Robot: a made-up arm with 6 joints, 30 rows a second.
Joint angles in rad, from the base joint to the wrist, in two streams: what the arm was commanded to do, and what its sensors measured. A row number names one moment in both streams.
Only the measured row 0 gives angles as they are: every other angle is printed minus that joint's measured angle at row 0.
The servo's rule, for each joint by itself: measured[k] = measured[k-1] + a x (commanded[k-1-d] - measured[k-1]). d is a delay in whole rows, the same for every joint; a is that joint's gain. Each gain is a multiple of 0.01, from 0.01 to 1. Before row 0 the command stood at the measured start. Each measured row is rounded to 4 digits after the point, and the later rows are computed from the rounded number. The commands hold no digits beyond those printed.
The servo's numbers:
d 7
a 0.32 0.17 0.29 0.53 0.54 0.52
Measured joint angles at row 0:
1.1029 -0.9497 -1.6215 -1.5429 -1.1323 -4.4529
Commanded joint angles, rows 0 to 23:
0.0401 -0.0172 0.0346 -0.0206 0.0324 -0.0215
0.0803 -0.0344 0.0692 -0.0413 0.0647 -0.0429
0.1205 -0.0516 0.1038 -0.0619 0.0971 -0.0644
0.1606 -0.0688 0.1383 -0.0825 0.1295 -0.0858
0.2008 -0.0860 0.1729 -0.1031 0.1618 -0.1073
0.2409 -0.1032 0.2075 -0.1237 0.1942 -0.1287
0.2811 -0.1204 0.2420 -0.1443 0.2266 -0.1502
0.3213 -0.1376 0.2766 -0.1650 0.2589 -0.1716
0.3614 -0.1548 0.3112 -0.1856 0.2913 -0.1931
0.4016 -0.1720 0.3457 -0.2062 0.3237 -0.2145
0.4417 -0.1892 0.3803 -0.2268 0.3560 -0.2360
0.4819 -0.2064 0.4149 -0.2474 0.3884 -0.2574
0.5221 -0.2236 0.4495 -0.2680 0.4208 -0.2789
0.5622 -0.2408 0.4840 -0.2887 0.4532 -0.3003
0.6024 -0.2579 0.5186 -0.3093 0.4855 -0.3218
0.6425 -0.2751 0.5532 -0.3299 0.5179 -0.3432
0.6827 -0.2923 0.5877 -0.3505 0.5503 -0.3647
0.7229 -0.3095 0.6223 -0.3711 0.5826 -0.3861
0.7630 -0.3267 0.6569 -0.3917 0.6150 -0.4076
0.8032 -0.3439 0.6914 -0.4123 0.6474 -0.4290
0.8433 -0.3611 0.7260 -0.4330 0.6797 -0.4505
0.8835 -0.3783 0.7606 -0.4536 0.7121 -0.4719
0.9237 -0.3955 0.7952 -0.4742 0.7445 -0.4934
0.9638 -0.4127 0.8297 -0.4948 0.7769 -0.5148
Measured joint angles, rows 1 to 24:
0.0000 0.0000 0.0000 0.0000 0.0000 0.0000
0.0000 0.0000 0.0000 0.0000 0.0000 0.0000
0.0000 0.0000 0.0000 0.0000 0.0000 0.0000
0.0000 0.0000 0.0000 0.0000 0.0000 0.0000
0.0000 0.0000 0.0000 0.0000 0.0000 0.0000
0.0000 0.0000 0.0000 0.0000 0.0000 0.0000
0.0000 0.0000 0.0000 0.0000 0.0000 0.0000
0.0128 -0.0029 0.0100 -0.0109 0.0175 -0.0112
0.0344 -0.0083 0.0272 -0.0270 0.0430 -0.0277
0.0620 -0.0157 0.0494 -0.0455 0.0722 -0.0468
0.0936 -0.0247 0.0752 -0.0651 0.1031 -0.0671
0.1279 -0.0351 0.1035 -0.0852 0.1348 -0.0880
0.1641 -0.0467 0.1337 -0.1056 0.1669 -0.1092
0.2015 -0.0592 0.1651 -0.1261 0.1991 -0.1305
0.2398 -0.0725 0.1974 -0.1467 0.2314 -0.1519
0.2787 -0.0865 0.2304 -0.1673 0.2637 -0.1733
0.3180 -0.1010 0.2638 -0.1879 0.2961 -0.1947
0.3576 -0.1160 0.2976 -0.2085 0.3284 -0.2162
0.3974 -0.1314 0.3316 -0.2291 0.3608 -0.2376
0.4373 -0.1471 0.3658 -0.2497 0.3932 -0.2591
0.4773 -0.1630 0.4001 -0.2704 0.4256 -0.2805
0.5173 -0.1791 0.4345 -0.2910 0.4579 -0.3020
0.5574 -0.1954 0.4689 -0.3116 0.4903 -0.3234
0.5975 -0.2119 0.5034 -0.3322 0.5227 -0.3449

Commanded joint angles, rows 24 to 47:
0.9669 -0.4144 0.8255 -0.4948 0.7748 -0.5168
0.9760 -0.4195 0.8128 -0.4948 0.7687 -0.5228
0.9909 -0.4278 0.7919 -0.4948 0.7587 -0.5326
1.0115 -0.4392 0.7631 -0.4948 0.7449 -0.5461
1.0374 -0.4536 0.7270 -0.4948 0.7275 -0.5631
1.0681 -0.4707 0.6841 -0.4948 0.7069 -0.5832
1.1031 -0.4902 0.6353 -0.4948 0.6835 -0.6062
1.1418 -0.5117 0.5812 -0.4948 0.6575 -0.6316
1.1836 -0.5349 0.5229 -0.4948 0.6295 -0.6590
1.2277 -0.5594 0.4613 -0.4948 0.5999 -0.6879
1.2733 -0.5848 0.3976 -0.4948 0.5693 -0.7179
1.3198 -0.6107 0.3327 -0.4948 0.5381 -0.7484
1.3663 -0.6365 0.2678 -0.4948 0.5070 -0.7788
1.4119 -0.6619 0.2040 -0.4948 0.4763 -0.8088
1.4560 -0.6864 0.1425 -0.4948 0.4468 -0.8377
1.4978 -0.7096 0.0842 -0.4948 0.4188 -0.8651
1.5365 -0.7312 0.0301 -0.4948 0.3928 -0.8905
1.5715 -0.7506 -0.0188 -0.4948 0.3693 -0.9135
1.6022 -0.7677 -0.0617 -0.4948 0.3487 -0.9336
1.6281 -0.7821 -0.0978 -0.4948 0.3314 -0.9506
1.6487 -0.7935 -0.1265 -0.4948 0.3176 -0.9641
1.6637 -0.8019 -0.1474 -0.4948 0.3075 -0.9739
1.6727 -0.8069 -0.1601 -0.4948 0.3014 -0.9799
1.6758 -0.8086 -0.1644 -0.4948 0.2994 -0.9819
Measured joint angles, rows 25 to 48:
0.6376 -0.2285 0.5379 -0.3528 0.5550 -0.3663
0.6777 -0.2452 0.5724 -0.3734 0.5874 -0.3878
0.7179 -0.2620 0.6069 -0.3940 0.6198 -0.4092
0.7580 -0.2788 0.6414 -0.4147 0.6521 -0.4307
0.7982 -0.2957 0.6760 -0.4353 0.6845 -0.4521
0.8384 -0.3127 0.7106 -0.4559 0.7169 -0.4736
0.8785 -0.3297 0.7451 -0.4765 0.7493 -0.4950
0.9068 -0.3441 0.7684 -0.4862 0.7631 -0.5063
0.9289 -0.3569 0.7813 -0.4908 0.7661 -0.5149
0.9487 -0.3690 0.7844 -0.4929 0.7621 -0.5241
0.9688 -0.3809 0.7782 -0.4939 0.7528 -0.5355
0.9908 -0.3933 0.7634 -0.4944 0.7391 -0.5499
1.0155 -0.4065 0.7404 -0.4946 0.7217 -0.5672
1.0435 -0.4207 0.7099 -0.4947 0.7011 -0.5875
1.0750 -0.4362 0.6726 -0.4948 0.6776 -0.6104
1.1098 -0.4530 0.6292 -0.4948 0.6516 -0.6357
1.1475 -0.4711 0.5805 -0.4948 0.6237 -0.6628
1.1878 -0.4904 0.5275 -0.4948 0.5943 -0.6915
1.2300 -0.5109 0.4710 -0.4948 0.5640 -0.7211
1.2736 -0.5323 0.4121 -0.4948 0.5332 -0.7511
1.3179 -0.5543 0.3518 -0.4948 0.5025 -0.7811
1.3621 -0.5768 0.2911 -0.4948 0.4724 -0.8105
1.4055 -0.5994 0.2311 -0.4948 0.4435 -0.8389
1.4474 -0.6218 0.1728 -0.4948 0.4161 -0.8657

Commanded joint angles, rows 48 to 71:
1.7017 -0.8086 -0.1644 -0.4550 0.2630 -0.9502
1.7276 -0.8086 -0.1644 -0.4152 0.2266 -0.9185
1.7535 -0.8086 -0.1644 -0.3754 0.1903 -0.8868
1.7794 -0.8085 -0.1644 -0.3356 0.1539 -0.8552
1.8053 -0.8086 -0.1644 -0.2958 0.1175 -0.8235
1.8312 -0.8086 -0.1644 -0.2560 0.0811 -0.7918
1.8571 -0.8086 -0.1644 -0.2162 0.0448 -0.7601
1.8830 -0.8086 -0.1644 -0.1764 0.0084 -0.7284
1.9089 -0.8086 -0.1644 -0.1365 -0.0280 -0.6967
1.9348 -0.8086 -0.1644 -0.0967 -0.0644 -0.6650
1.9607 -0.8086 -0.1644 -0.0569 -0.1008 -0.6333
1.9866 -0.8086 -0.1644 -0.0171 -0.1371 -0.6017
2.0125 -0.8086 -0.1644 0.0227 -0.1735 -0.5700
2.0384 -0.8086 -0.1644 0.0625 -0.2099 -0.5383
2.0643 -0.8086 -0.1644 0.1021 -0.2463 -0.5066
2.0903 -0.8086 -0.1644 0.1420 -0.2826 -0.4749
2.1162 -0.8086 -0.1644 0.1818 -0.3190 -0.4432
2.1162 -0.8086 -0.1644 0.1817 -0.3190 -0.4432
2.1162 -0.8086 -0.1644 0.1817 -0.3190 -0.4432
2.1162 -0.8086 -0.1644 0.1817 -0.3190 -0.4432
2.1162 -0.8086 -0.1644 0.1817 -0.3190 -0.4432
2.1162 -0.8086 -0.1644 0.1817 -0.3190 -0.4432
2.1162 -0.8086 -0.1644 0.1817 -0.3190 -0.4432
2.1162 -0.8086 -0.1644 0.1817 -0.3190 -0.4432
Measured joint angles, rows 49 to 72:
1.4871 -0.6437 0.1172 -0.4948 0.3908 -0.8906
1.5239 -0.6648 0.0653 -0.4948 0.3681 -0.9130
1.5572 -0.6847 0.0180 -0.4948 0.3483 -0.9326
1.5865 -0.7032 -0.0239 -0.4948 0.3317 -0.9490
1.6112 -0.7200 -0.0597 -0.4948 0.3186 -0.9619
1.6309 -0.7348 -0.0888 -0.4948 0.3093 -0.9713
1.6453 -0.7473 -0.1107 -0.4948 0.3040 -0.9768
1.6633 -0.7577 -0.1263 -0.4737 0.2819 -0.9630
1.6839 -0.7664 -0.1373 -0.4427 0.2520 -0.9399
1.7062 -0.7736 -0.1452 -0.4070 0.2187 -0.9123
1.7296 -0.7795 -0.1508 -0.3692 0.1837 -0.8826
1.7538 -0.7844 -0.1547 -0.3303 0.1480 -0.8519
1.7786 -0.7885 -0.1575 -0.2909 0.1119 -0.8206
1.8037 -0.7919 -0.1595 -0.2513 0.0757 -0.7891
1.8291 -0.7947 -0.1609 -0.2116 0.0394 -0.7575
1.8546 -0.7971 -0.1619 -0.1718 0.0030 -0.7259
1.8803 -0.7991 -0.1626 -0.1320 -0.0334 -0.6942
1.9060 -0.8007 -0.1631 -0.0922 -0.0698 -0.6625
1.9318 -0.8020 -0.1635 -0.0524 -0.1061 -0.6309
1.9576 -0.8031 -0.1638 -0.0126 -0.1425 -0.5992
1.9835 -0.8040 -0.1640 0.0272 -0.1789 -0.5675
2.0094 -0.8048 -0.1641 0.0669 -0.2153 -0.5358
2.0353 -0.8054 -0.1642 0.1067 -0.2516 -0.5041
2.0612 -0.8059 -0.1643 0.1465 -0.2880 -0.4724

